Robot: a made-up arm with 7 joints. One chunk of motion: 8 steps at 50 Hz.
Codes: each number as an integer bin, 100 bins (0 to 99) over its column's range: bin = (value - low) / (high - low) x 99, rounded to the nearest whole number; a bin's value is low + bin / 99 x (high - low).
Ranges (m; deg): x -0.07..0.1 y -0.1..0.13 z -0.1..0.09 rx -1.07..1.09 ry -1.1..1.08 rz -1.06..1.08
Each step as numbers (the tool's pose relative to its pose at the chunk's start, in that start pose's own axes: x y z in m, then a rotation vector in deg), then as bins.
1 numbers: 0.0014 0.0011 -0.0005 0.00 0.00 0.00
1 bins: 42 44 52 49 50 49
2 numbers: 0.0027 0.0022 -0.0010 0.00 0.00 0.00
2 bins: 42 44 52 49 50 49
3 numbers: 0.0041 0.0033 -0.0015 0.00 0.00 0.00
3 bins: 43 44 51 49 50 49
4 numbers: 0.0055 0.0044 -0.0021 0.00 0.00 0.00
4 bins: 44 45 51 49 50 49
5 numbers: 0.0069 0.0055 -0.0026 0.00 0.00 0.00
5 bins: 45 45 51 49 50 49
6 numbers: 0.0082 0.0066 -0.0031 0.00 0.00 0.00
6 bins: 46 46 50 49 50 49
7 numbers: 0.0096 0.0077 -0.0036 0.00 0.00 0.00
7 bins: 46 46 50 49 50 49
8 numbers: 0.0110 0.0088 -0.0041 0.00 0.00 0.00
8 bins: 47 47 50 49 50 49
